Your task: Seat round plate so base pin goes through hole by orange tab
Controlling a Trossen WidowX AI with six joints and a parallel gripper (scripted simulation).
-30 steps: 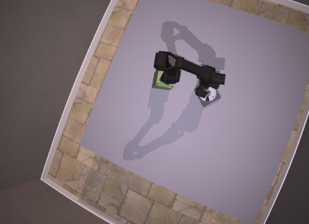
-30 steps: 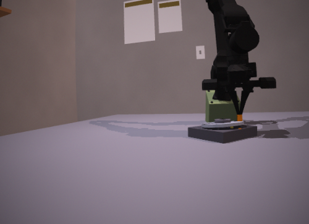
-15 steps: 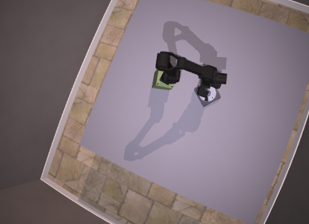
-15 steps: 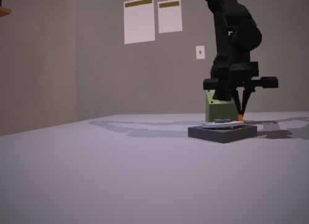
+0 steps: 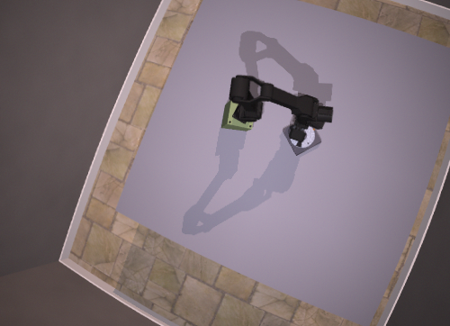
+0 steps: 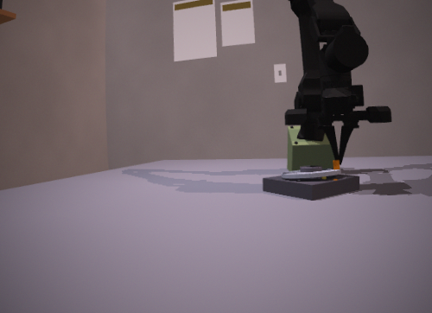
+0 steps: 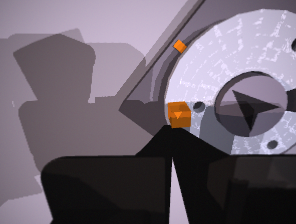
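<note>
Now: the yellowish pin 6 cm below my hand, 4 cm ahead of it and 2 cm to the right of it. From my hand the other things lie so: dark square base 7 cm below, 5 cm to the right, 2 cm ahead; round plate 5 cm to the right, 4 cm below, 2 cm ahead; grey central hub 5 cm to the right, 4 cm below, 2 cm ahead.
</note>
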